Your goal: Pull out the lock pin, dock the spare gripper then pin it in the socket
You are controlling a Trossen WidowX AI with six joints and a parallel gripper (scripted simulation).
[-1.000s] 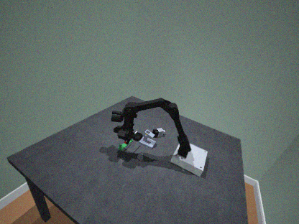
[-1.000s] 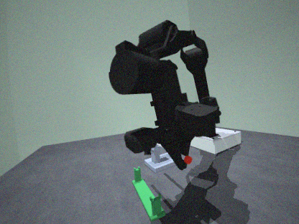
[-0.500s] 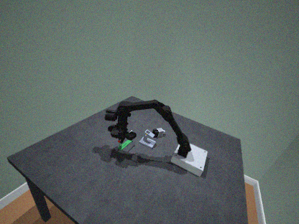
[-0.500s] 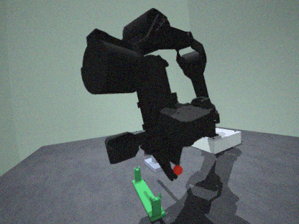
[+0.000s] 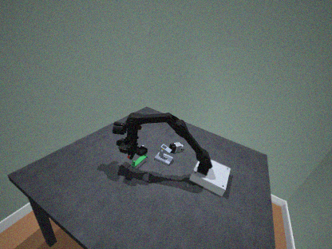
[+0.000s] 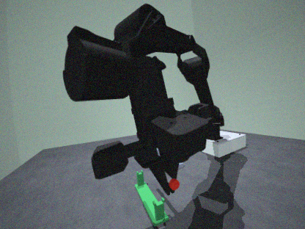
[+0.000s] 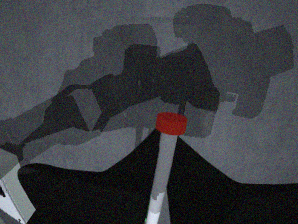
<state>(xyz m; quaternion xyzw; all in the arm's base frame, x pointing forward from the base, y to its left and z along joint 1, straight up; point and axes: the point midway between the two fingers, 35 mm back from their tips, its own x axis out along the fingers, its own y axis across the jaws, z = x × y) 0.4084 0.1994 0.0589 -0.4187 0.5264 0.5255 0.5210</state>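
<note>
Now: the pin rest 1 cm behind my gripper tip, 10 cm to the right of it and 6 cm below it. From my gripper tip the other things lie so: spare gripper (17 cm behind, 37 cm to the right, 6 cm below); then grey mount (13 cm behind, 21 cm to the right, 3 cm below).
</note>
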